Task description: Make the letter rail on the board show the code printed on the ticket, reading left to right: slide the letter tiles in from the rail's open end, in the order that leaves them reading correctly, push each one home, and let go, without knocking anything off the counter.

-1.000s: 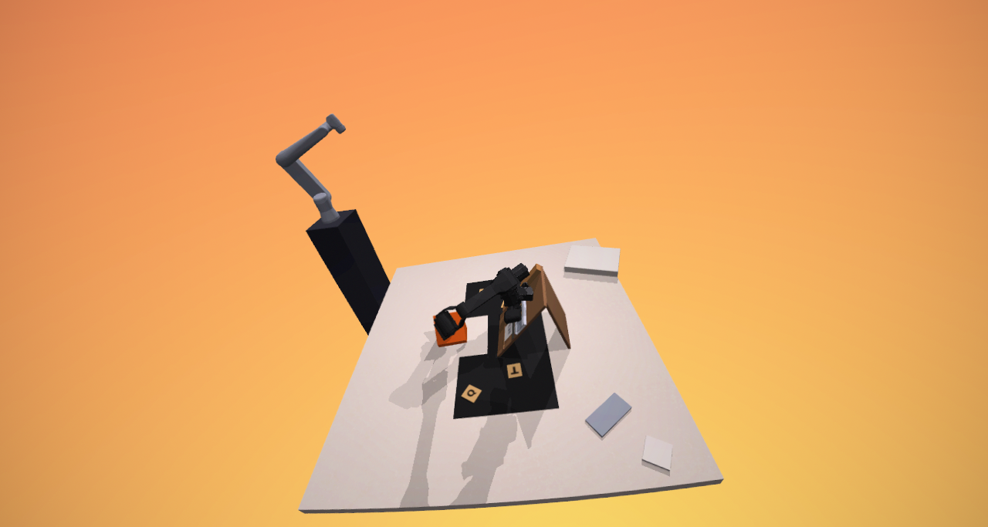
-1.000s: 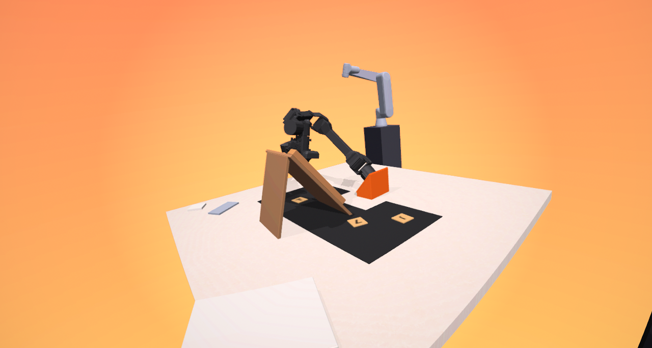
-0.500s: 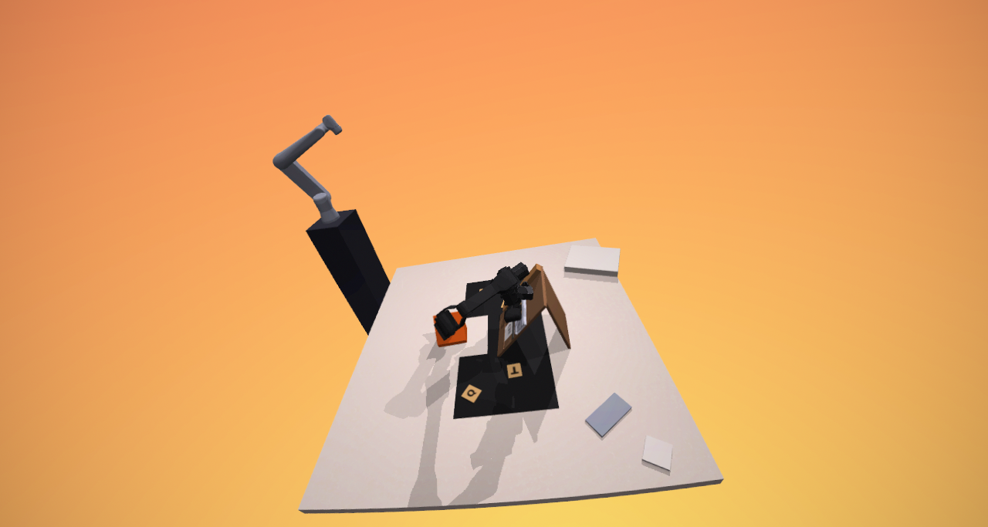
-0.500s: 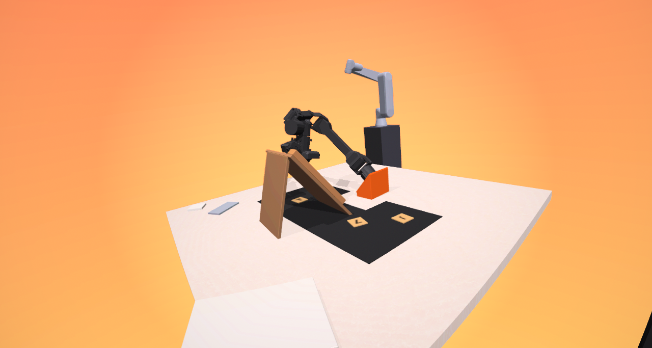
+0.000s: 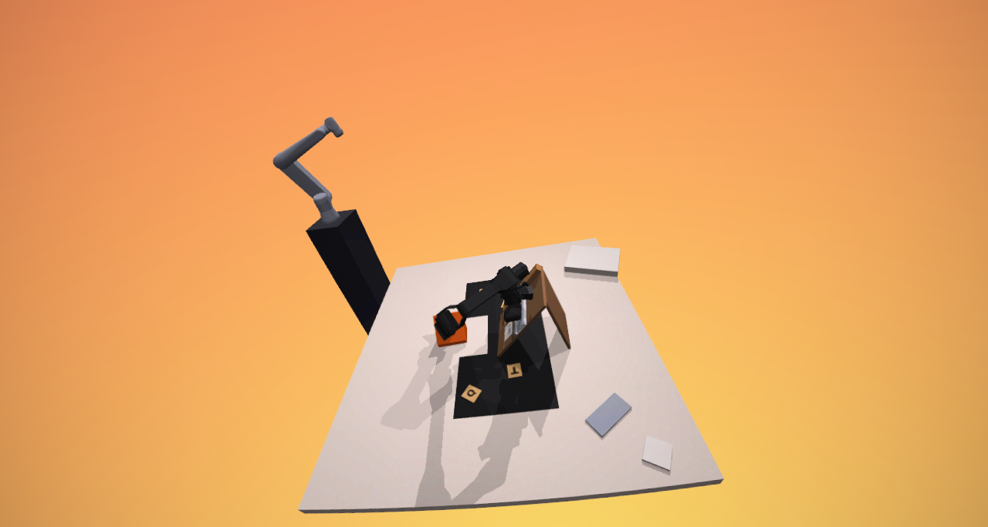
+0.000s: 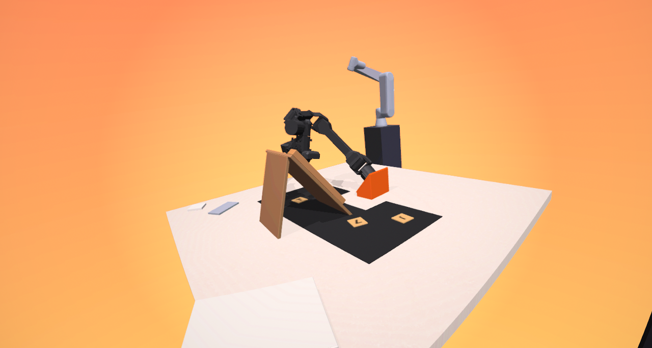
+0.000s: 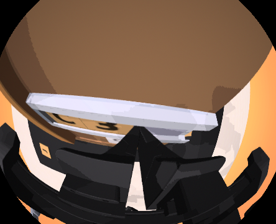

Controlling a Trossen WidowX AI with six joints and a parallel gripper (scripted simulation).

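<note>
My gripper tip is now 8 cm above the white ticket, 6 cm past it and 1 cm to the right of it. Round my gripper tip: black mat (16 cm below, 14 cm behind, 6 cm to the left); then grey slab (32 cm to the right, 29 cm ahead, 16 cm below); then white square (44 cm to the right, 42 cm ahead, 16 cm below).
</note>
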